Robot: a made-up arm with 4 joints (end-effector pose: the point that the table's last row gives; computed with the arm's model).
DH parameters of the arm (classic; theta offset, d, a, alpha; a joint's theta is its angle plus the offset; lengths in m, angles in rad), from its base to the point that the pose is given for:
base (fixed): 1.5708 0.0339 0 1.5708
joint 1: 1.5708 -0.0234 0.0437 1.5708
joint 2: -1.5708 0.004 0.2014 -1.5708
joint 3: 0 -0.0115 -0.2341 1.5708
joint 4: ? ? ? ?
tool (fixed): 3.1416 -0.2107 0 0
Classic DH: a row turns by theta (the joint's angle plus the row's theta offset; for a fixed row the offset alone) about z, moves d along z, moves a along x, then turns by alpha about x.
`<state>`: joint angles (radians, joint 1 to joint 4).
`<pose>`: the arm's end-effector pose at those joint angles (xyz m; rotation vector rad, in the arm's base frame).
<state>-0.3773 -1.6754 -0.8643 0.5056</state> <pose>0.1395 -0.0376 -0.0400 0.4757 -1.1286 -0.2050</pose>
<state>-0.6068 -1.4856 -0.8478 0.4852</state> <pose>0.1167 -0.0696 -0.0508 0.1848 -1.0161 -0.1807</pose>
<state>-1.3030 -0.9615 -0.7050 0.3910</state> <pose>0.0418 -0.1554 0.0008 -0.7892 -0.7871 -0.1138</pose>
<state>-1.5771 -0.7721 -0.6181 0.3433</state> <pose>0.0132 -0.1679 0.0423 -1.1859 -0.7068 -0.0827</pose>
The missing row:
joint 4: 0 0.0371 0.0971 -1.5708
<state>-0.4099 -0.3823 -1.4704 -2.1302</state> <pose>-0.1396 -0.4100 0.2299 -1.6081 -2.2739 -0.8121</pose>
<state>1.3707 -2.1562 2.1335 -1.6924</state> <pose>0.3080 0.3744 0.3346 0.8209 2.7929 -1.1702</pose>
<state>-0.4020 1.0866 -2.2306 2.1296</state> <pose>0.0275 0.0376 0.3862 1.3263 0.8267 -2.5549</pose>
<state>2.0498 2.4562 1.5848 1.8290</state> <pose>0.2480 -0.1067 0.0446 0.5368 0.6938 -2.1814</pose>
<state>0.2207 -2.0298 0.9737 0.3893</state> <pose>0.2154 0.0886 -0.0045 -0.8383 -1.5024 0.2119</pose>
